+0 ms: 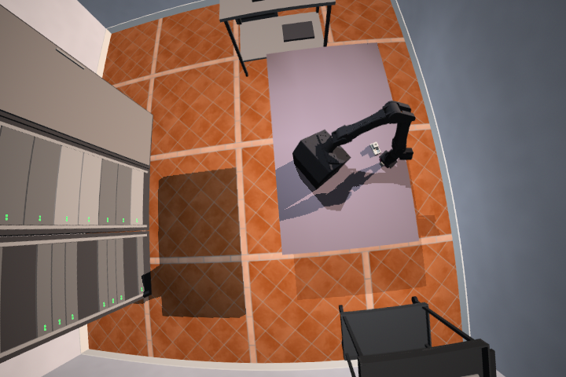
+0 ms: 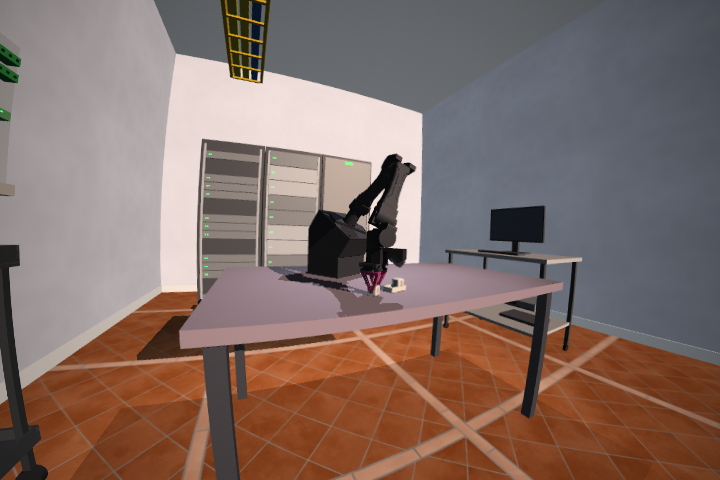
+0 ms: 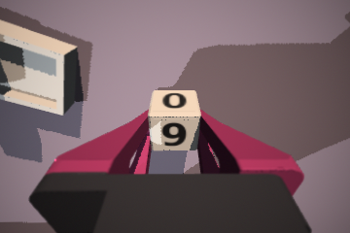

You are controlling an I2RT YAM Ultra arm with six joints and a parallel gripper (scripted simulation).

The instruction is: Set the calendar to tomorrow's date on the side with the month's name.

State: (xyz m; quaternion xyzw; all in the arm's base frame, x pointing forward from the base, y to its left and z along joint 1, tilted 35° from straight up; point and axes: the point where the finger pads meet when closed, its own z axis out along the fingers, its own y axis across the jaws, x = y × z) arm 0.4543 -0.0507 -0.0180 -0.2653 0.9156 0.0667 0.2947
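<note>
My gripper is now right at the cream digit cube. Also, from my hand: cream tray 3 cm behind, 11 cm to the left, 1 cm below.
</note>
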